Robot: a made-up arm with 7 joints.
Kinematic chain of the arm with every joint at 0, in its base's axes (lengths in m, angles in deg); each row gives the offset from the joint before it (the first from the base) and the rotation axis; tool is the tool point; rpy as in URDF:
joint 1: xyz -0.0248 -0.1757 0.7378 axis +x
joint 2: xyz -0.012 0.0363 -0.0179 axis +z
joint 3: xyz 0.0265 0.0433 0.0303 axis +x
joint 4: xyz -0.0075 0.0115 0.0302 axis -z
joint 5: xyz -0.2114 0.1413 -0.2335 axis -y
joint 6: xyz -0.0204 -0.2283 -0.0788 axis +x
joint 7: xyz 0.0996 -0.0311 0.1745 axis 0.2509 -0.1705 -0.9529
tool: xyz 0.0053 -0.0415 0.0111 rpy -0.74 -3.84 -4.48
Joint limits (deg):
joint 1: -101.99..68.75
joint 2: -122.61..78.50
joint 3: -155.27..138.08
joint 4: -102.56..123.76
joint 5: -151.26..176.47
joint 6: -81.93..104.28
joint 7: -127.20..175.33
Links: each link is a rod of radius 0.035 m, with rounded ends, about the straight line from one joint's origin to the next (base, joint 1, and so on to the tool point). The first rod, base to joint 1, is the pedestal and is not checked.
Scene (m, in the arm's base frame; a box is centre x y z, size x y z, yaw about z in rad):
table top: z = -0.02
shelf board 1: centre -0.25 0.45 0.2 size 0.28 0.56 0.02 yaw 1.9
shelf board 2: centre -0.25 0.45 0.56 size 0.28 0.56 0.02 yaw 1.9
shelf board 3: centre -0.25 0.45 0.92 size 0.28 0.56 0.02 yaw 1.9
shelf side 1: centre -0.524 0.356 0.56 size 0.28 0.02 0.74 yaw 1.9
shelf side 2: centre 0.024 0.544 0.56 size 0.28 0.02 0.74 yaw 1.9
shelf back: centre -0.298 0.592 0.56 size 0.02 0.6 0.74 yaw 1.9
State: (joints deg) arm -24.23 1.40 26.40 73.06 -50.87 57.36 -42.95
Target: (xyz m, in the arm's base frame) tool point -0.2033 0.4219 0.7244
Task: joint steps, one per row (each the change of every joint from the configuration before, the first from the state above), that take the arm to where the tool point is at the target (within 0.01 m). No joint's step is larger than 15 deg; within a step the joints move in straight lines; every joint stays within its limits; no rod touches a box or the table.
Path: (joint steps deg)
1: 10.69 -7.82 6.95 5.86 5.65 -11.09 -1.91
2: 10.70 -7.82 6.95 5.87 5.65 -11.08 -1.90
3: 10.69 -7.81 6.95 5.86 5.64 -11.09 -1.91
4: -2.04 3.01 -0.02 0.58 -6.59 13.98 2.18
5: -2.05 3.01 -0.03 0.57 -6.59 13.97 2.18
6: -2.05 3.02 -0.02 0.58 -6.59 13.97 2.19
7: -2.04 3.01 -0.03 0.57 -6.59 13.98 2.18
8: -2.05 3.01 -0.02 0.58 -6.59 13.97 2.18

